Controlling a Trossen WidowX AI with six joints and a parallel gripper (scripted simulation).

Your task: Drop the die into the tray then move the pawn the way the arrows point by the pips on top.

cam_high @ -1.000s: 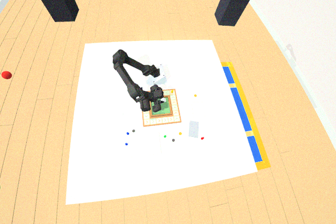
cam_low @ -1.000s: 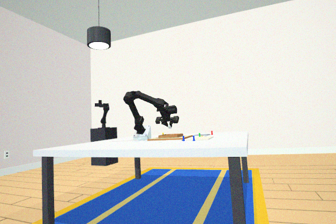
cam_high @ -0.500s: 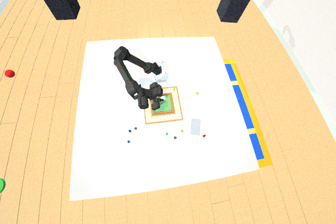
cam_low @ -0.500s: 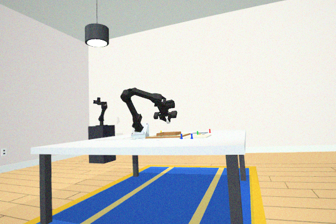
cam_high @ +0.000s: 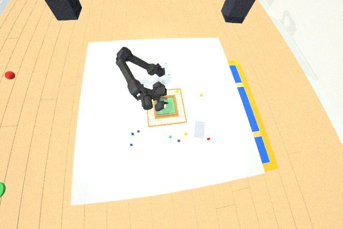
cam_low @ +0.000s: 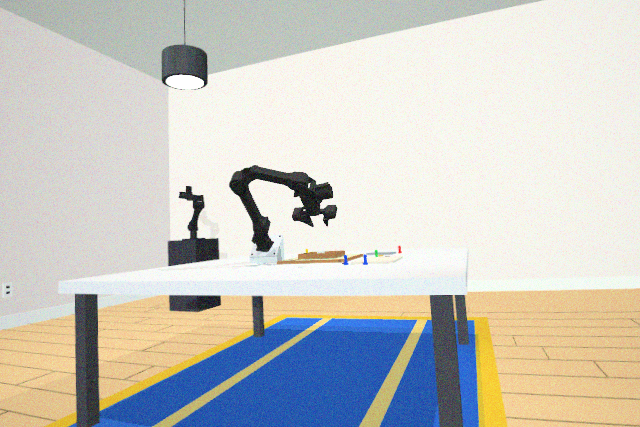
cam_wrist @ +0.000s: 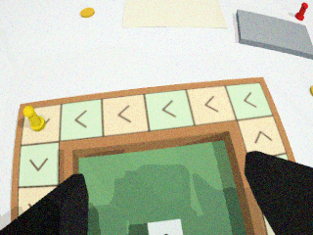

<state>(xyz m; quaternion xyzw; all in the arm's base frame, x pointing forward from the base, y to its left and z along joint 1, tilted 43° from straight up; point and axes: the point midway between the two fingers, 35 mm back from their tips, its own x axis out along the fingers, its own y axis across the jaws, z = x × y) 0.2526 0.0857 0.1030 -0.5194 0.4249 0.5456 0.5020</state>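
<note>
My gripper tip is now 12 cm past the yellow pawn, 10 cm to the right of it and 12 cm above it. Round my gripper tip: white die (1 cm to the right, 10 cm below); green pawn (23 cm ahead, 1 cm to the left, 13 cm below); green dice tray (1 cm to the right, 14 cm below).
</note>
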